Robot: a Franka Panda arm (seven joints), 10 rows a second.
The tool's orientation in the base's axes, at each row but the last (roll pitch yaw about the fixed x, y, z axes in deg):
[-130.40 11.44 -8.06]
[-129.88 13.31 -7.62]
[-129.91 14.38 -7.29]
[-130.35 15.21 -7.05]
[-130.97 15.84 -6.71]
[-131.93 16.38 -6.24]
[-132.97 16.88 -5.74]
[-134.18 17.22 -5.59]
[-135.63 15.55 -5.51]
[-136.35 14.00 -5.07]
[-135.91 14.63 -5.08]
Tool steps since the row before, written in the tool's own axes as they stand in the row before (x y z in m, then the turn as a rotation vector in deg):
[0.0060 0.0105 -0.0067 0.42 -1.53 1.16]
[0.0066 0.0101 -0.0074 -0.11 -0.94 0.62]
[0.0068 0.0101 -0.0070 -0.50 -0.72 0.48]
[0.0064 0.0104 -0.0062 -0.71 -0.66 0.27]
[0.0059 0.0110 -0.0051 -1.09 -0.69 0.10]
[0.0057 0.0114 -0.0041 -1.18 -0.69 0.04]
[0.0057 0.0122 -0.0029 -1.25 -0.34 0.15]
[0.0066 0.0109 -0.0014 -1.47 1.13 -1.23]
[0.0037 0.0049 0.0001 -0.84 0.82 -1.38]
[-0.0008 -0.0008 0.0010 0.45 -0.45 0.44]
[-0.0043 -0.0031 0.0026 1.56 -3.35 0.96]
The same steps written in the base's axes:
[0.0034 -0.0125 -0.0048 0.75 1.79 0.32]
[0.0041 -0.0128 -0.0044 0.11 1.07 0.34]
[0.0042 -0.0125 -0.0048 -0.31 0.88 0.36]
[0.0037 -0.0120 -0.0055 -0.52 0.70 0.50]
[0.0030 -0.0115 -0.0064 -0.86 0.63 0.74]
[0.0027 -0.0110 -0.0071 -0.94 0.60 0.80]
[0.0024 -0.0107 -0.0083 -1.11 0.46 0.50]
[0.0034 -0.0090 -0.0085 -1.55 -1.53 0.48]
[0.0023 -0.0037 -0.0044 -0.84 -1.48 0.62]
[-0.0007 0.0013 0.0000 0.49 0.59 -0.12]
[-0.0037 0.0044 0.0014 2.19 2.89 1.19]

